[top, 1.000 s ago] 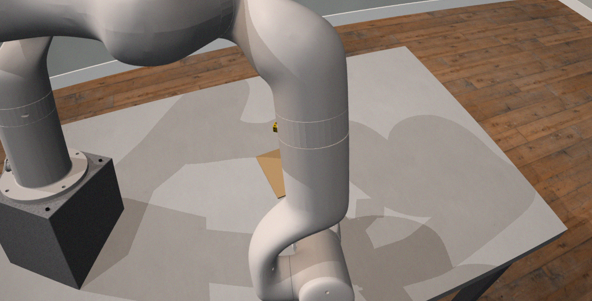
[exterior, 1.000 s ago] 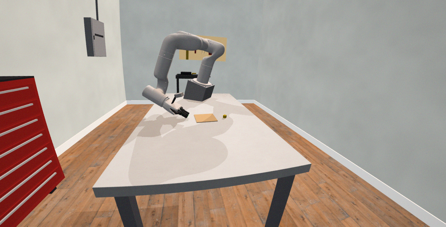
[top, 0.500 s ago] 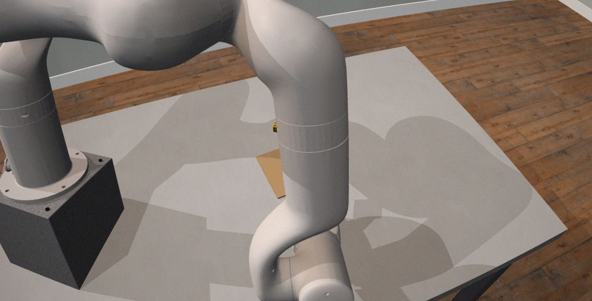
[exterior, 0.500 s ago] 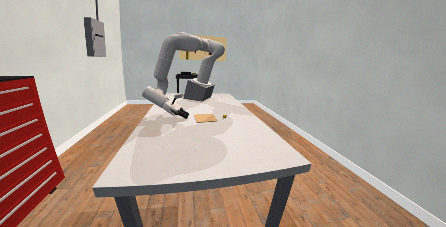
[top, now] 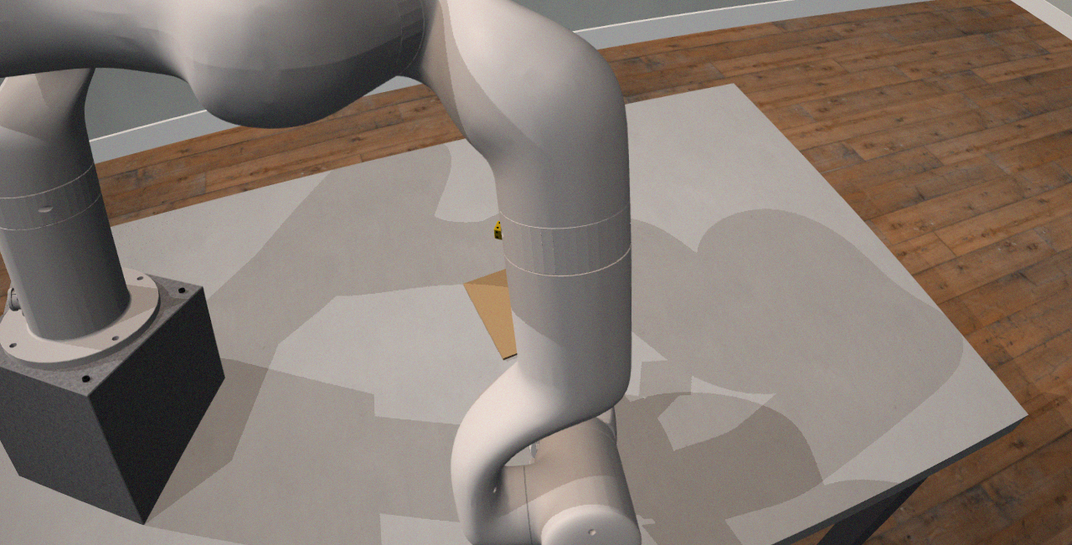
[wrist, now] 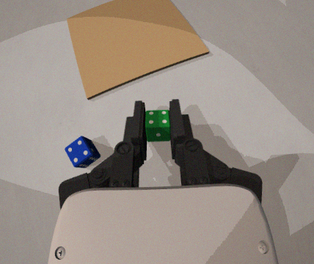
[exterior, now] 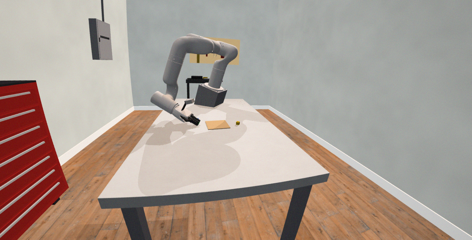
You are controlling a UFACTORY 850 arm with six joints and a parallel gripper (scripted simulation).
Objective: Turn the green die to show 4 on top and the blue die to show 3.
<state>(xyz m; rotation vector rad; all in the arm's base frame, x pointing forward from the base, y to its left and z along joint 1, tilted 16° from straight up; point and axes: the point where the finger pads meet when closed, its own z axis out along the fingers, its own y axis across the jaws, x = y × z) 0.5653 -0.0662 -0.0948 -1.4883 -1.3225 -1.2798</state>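
The green die lies 10 mm to the left of my hand and 10 mm below it. From my hand the other things lie so: blue die 70 mm behind, 10 mm below; tan mat 10 mm behind, 140 mm to the left, 20 mm below; yellow die 20 mm behind, 270 mm to the left, 10 mm below.
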